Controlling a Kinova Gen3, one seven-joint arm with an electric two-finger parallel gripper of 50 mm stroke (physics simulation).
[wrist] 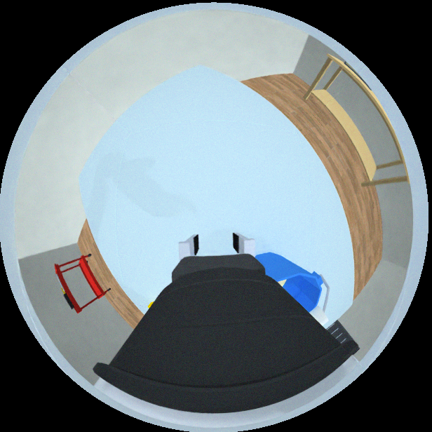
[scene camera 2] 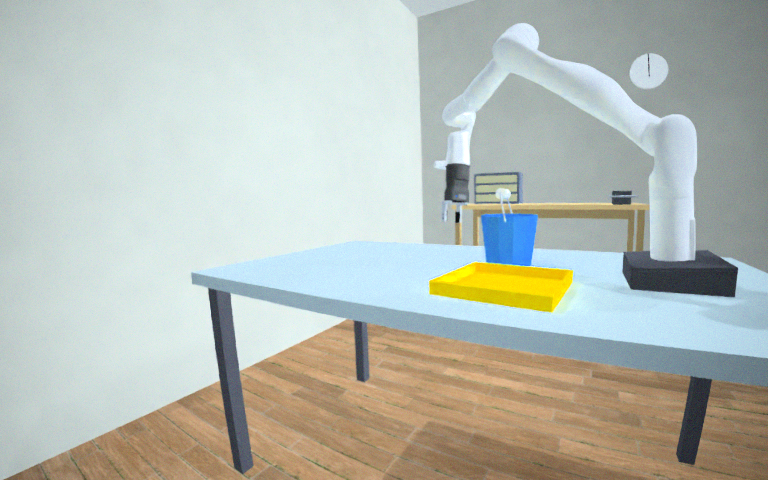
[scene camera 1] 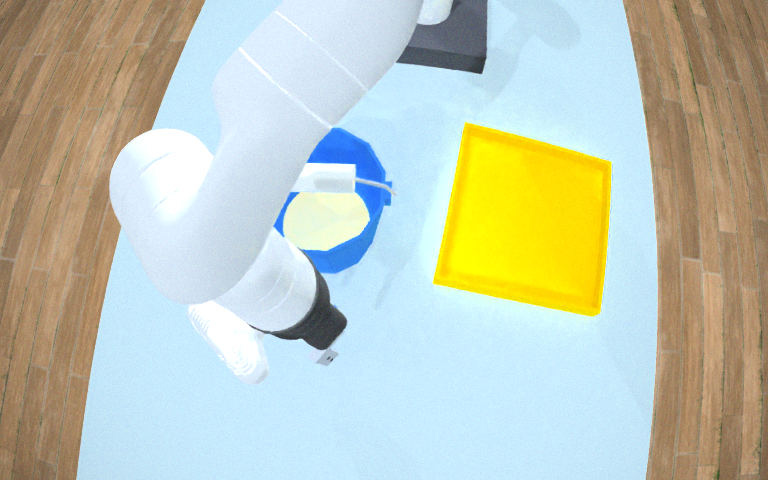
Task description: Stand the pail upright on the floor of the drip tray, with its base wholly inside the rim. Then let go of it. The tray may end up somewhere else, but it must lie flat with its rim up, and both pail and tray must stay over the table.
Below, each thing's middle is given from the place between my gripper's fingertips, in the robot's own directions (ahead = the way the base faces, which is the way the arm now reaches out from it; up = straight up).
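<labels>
There is the yellow drip tray [scene camera 1: 528, 221], and I find it 120 mm below my hand. The tray is also 270 mm behind my hand and 240 mm to the left of it.
</labels>
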